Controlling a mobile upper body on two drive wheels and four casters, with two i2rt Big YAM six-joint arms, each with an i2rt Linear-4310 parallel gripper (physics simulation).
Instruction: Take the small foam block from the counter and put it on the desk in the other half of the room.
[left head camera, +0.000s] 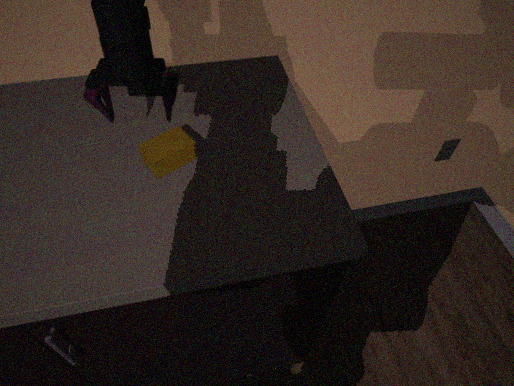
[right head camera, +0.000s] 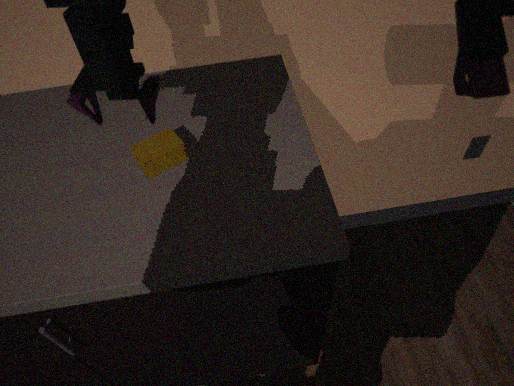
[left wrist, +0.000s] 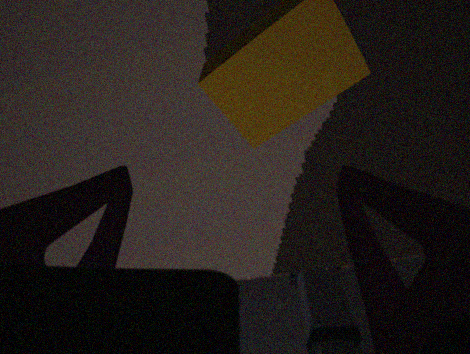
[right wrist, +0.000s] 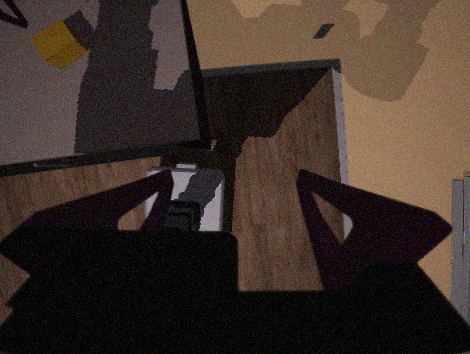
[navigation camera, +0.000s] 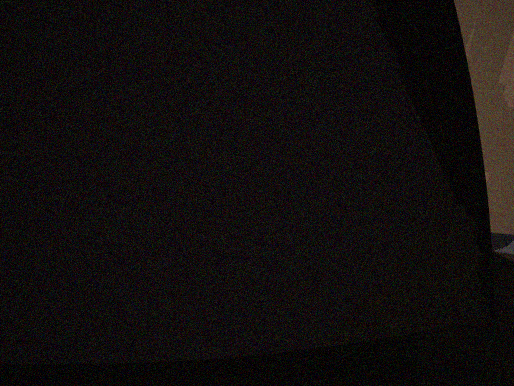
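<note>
Left gripper and right gripper are visible; the left gripper also appears in the right head camera view and in the left wrist view. A yellow foam block and a grey counter are visible as well.
</note>
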